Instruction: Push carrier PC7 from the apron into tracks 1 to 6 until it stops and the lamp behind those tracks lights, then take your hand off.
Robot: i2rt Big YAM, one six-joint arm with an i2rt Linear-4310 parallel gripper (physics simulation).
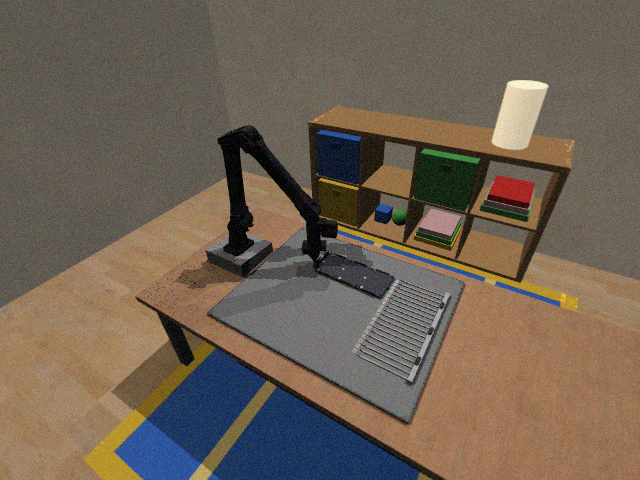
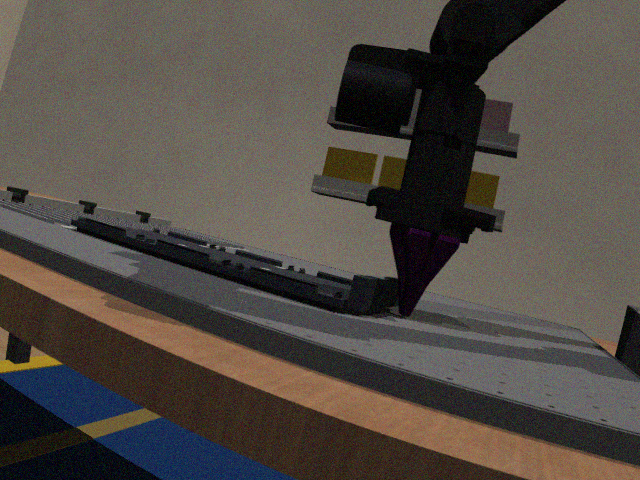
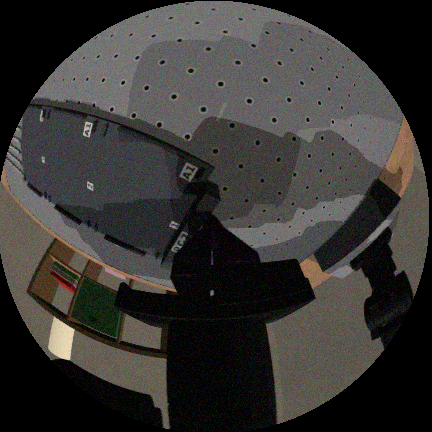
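Seen in the pictures: gripper, fingertip midpoint: (image 1: 315,262) (image 2: 403,315) (image 3: 210,219); arm's base, origin of the base link: (image 1: 239,247) (image 3: 370,248).
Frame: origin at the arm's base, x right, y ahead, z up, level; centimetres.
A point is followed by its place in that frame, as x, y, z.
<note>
Carrier PC7 (image 1: 356,275) @(-11.8, 52.9, -3.8) (image 2: 180,250) @(-19.3, 51.5, -3.6) (image 3: 115,170) @(-10.0, 43.1, -3.8) is a flat dark plate on the grey board, its far end close to the entry side of the tracks (image 1: 376,317) (image 2: 49,212) (image 3: 12,150); contact there cannot be told. A dark block (image 2: 364,294) @(-18.8, 34.8, -3.1) (image 3: 206,194) @(-7.8, 35.4, -1.9) stands at its near end. My gripper (image 1: 317,264) @(-11.6, 32.9, -4.7) (image 2: 406,313) @(-11.6, 32.9, -4.7) (image 3: 210,219) @(-11.6, 32.9, -4.7) is shut and empty, tips low over the board right beside that block; whether they touch is unclear. The fingers partly hide the PC7 label. Small lamps (image 1: 430,330) @(2.2, 87.7, -2.7) (image 2: 87,206) @(2.6, 88.4, -3.5) behind the tracks look dark green, unlit. Track numbers are unreadable.
The perforated grey board (image 1: 289,320) @(20.6, 41.1, -4.9) (image 3: 220,65) @(1.1, 39.1, -4.9) lies on the wooden table (image 1: 516,387) @(7.8, 116.3, -6.2). The arm's base (image 1: 240,255) @(4.6, 4.9, 0.3) stands at its left. A shelf unit (image 1: 439,131) with boxes and a white cylinder (image 1: 519,114) stands behind the table.
</note>
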